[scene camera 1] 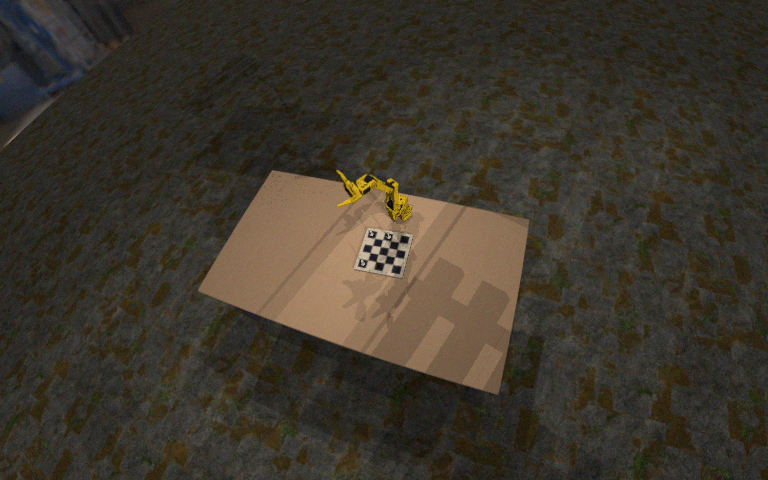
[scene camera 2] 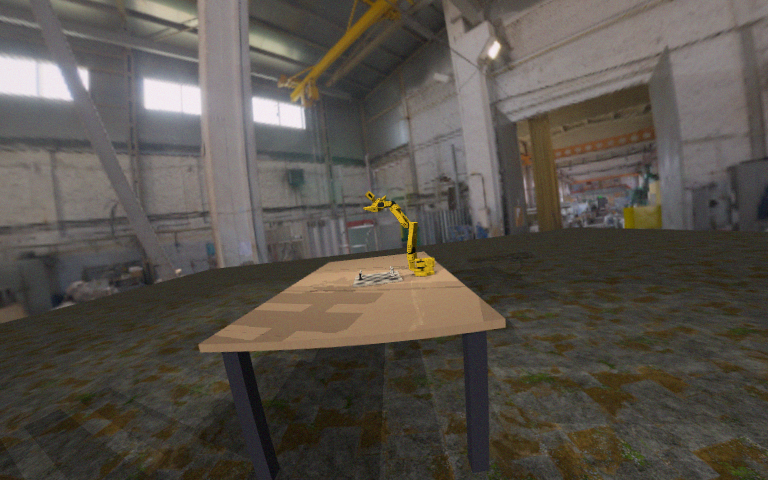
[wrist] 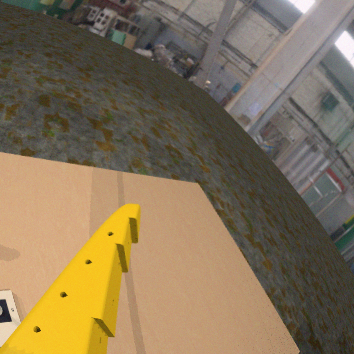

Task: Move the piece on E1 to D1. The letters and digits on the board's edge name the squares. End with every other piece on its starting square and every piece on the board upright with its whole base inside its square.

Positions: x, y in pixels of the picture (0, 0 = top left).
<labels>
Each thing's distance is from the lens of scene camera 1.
checkered board (scene camera 1: 392, 254): 1.48 m
</labels>
